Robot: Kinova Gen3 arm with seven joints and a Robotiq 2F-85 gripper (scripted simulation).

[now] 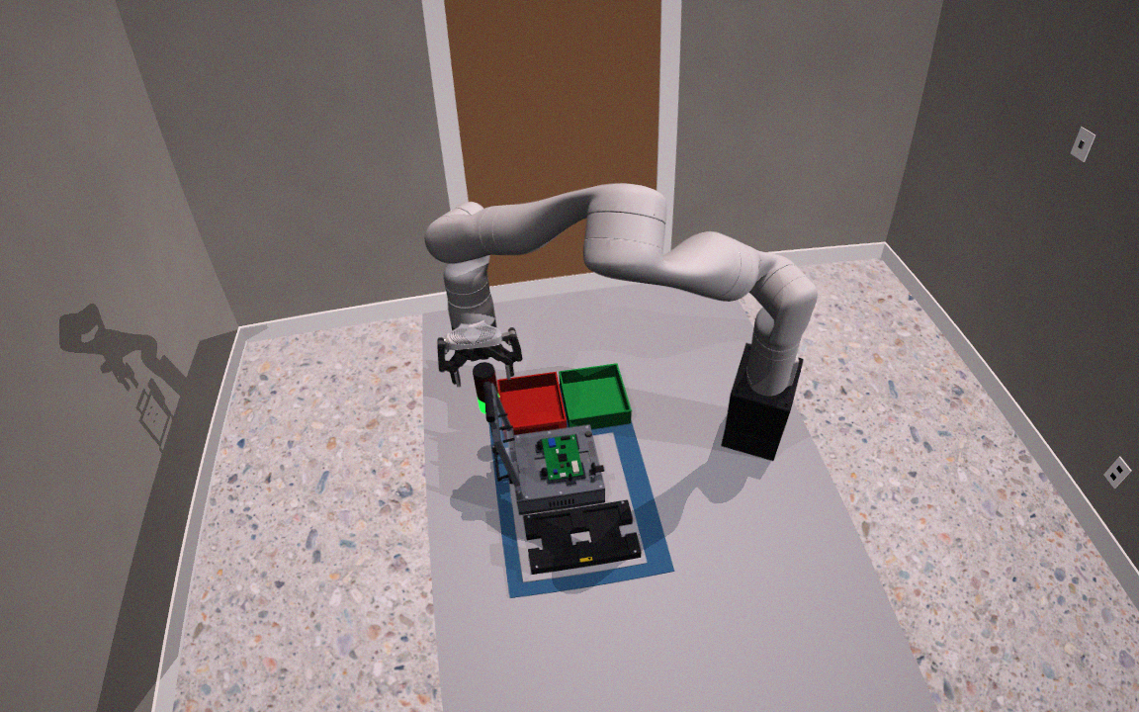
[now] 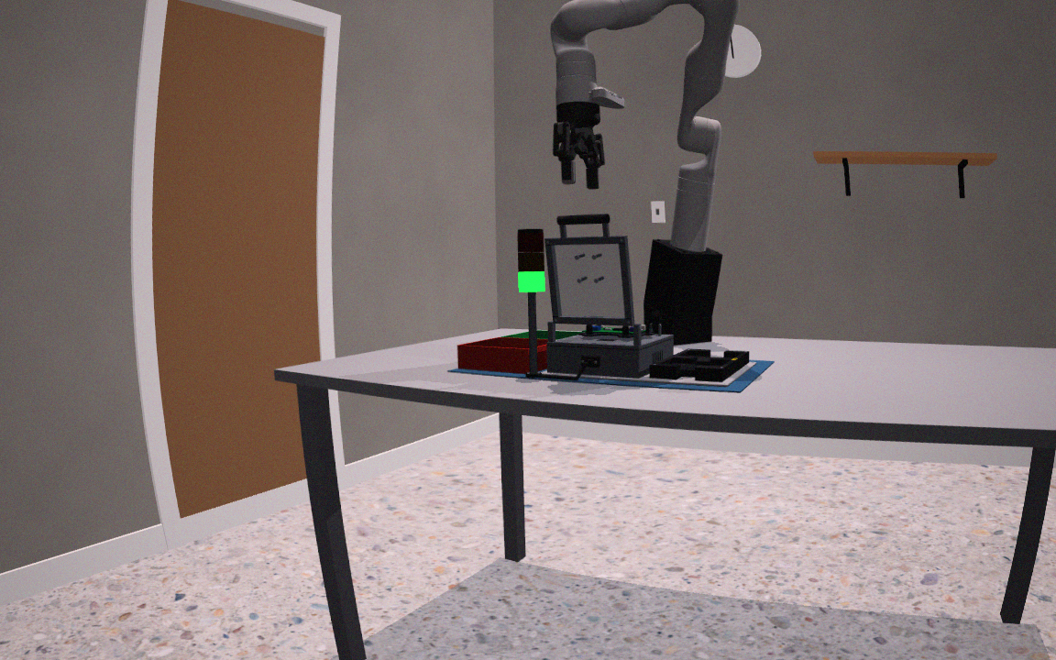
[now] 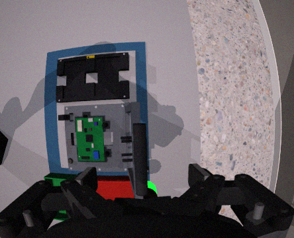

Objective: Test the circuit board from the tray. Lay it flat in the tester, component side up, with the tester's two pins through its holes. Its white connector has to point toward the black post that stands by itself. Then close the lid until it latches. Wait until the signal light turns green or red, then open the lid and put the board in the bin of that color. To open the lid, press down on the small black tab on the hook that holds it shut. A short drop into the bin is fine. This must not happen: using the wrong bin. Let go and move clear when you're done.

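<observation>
The green circuit board lies 130 mm behind my hand, 10 mm to the right of it and 260 mm below it. Round my hand: red bin 70 mm behind, 210 mm to the right, 320 mm below; then latch hook 200 mm behind, 40 mm to the left, 240 mm below; then lid 20 mm behind, 150 mm below.
</observation>
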